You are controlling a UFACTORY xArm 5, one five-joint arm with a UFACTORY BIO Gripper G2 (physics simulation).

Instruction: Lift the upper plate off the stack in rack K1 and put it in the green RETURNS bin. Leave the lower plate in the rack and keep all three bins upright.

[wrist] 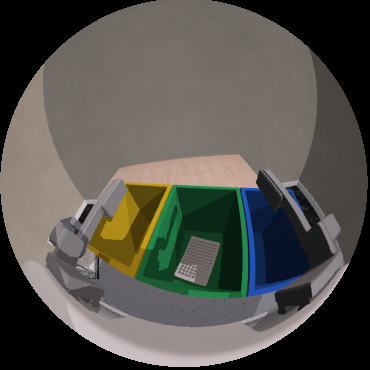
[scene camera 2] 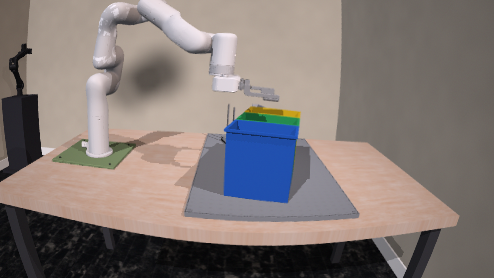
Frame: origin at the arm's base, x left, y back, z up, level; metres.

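Seen in the pictures: hand at its tool point: (wrist: 189,194) (scene camera 2: 269,94); arm's base at its link origin: (scene camera 2: 99,152).
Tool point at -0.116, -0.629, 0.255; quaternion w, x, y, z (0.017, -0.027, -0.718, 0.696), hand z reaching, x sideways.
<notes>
Pixels of each thing's top centre, then the offset from my tool point to it, as dx, dy, dz. Level surfaces: height alone.
- pale grid-patterned plate at its top centre: (wrist: 197,259) -0.004, +0.002, -0.236
- green bin at its top centre: (wrist: 200,228) (scene camera 2: 269,118) -0.009, -0.006, -0.073
- yellow bin at its top centre: (wrist: 124,214) (scene camera 2: 274,111) +0.119, -0.037, -0.073
- blue bin at its top centre: (wrist: 283,227) (scene camera 2: 264,127) -0.138, +0.025, -0.073
- grey perforated board at its surface level: dz -0.252
- wooden table at its surface level: dz -0.265
A pale grid-patterned plate (wrist: 202,257) lies inside the green bin (scene camera 2: 291,121) (wrist: 212,207), low down near its bottom. My gripper (scene camera 2: 265,102) (wrist: 192,193) is open and empty above the bins, its fingers wide apart on either side of the green bin in the wrist view. The yellow bin (scene camera 2: 292,114) (wrist: 117,227) and the blue bin (scene camera 2: 260,165) (wrist: 272,240) stand on either side of the green one; all three are upright. Rack K1 and its lower plate cannot be made out clearly; a pale perforated patch shows behind the left finger in the wrist view.
The bins stand in a row on a grey perforated board (scene camera 2: 320,200) (wrist: 200,310) on the wooden table (scene camera 2: 400,200) (wrist: 200,171). Two thin upright rods (scene camera 2: 228,115) rise behind the blue bin in the scene view. The arm's green base plate (scene camera 2: 70,159) is at the left.
</notes>
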